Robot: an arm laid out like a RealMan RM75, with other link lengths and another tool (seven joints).
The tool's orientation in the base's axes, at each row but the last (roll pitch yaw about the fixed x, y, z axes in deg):
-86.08 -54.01 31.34
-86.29 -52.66 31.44
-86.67 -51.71 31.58
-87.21 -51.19 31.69
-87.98 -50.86 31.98
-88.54 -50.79 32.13
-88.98 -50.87 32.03
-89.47 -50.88 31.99
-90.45 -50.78 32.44
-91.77 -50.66 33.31
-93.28 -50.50 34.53
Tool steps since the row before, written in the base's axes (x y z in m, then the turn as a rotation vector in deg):
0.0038 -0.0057 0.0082 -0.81 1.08 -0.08
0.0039 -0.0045 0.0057 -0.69 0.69 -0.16
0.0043 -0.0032 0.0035 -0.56 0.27 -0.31
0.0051 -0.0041 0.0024 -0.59 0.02 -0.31
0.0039 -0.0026 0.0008 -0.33 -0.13 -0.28
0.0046 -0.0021 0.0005 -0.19 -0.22 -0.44
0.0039 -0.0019 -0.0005 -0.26 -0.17 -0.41
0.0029 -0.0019 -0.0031 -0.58 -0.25 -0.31
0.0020 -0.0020 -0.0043 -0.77 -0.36 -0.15
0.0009 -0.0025 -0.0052 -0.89 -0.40 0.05
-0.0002 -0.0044 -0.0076 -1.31 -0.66 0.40
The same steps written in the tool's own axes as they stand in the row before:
0.0068 -0.0050 -0.0065 -0.14 0.03 1.34
0.0051 -0.0031 -0.0057 -0.27 -0.02 0.95
0.0040 -0.0009 -0.0049 -0.45 -0.04 0.53
0.0032 -0.0001 -0.0062 -0.55 -0.17 0.34
0.0018 0.0008 -0.0043 -0.44 -0.09 0.07
0.0021 0.0017 -0.0043 -0.52 0.06 -0.09
0.0011 0.0020 -0.0037 -0.51 0.02 -0.01
-0.0015 0.0031 -0.0032 -0.63 -0.29 0.10
-0.0029 0.0032 -0.0027 -0.65 -0.56 0.10
-0.0044 0.0029 -0.0025 -0.57 -0.78 0.13
-0.0076 0.0030 -0.0033 -0.62 -1.38 0.12

